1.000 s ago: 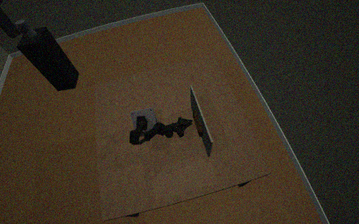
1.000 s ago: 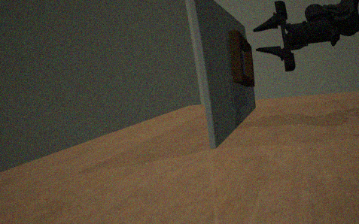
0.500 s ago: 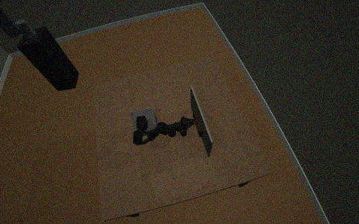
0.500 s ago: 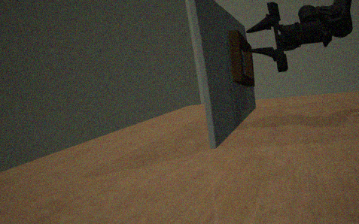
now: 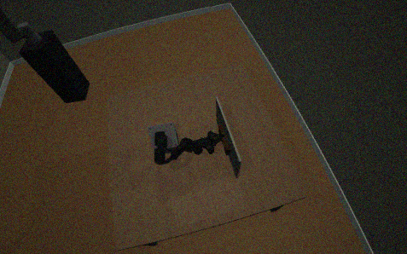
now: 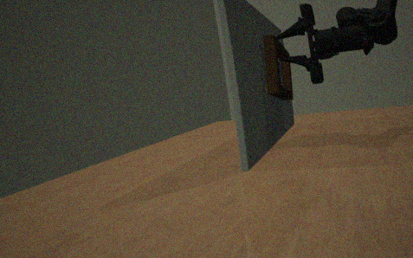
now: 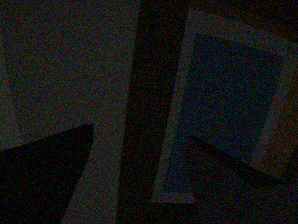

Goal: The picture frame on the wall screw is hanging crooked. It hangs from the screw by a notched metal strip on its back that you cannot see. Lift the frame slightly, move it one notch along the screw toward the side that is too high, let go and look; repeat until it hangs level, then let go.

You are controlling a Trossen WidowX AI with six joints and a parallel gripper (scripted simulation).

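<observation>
The brown wooden picture frame lies 1 cm ahead of my gripper tip and 5 cm below it. The rest, counted from my gripper tip: grey wall panel 2 cm ahead, 2 cm to the left, 6 cm below.
</observation>
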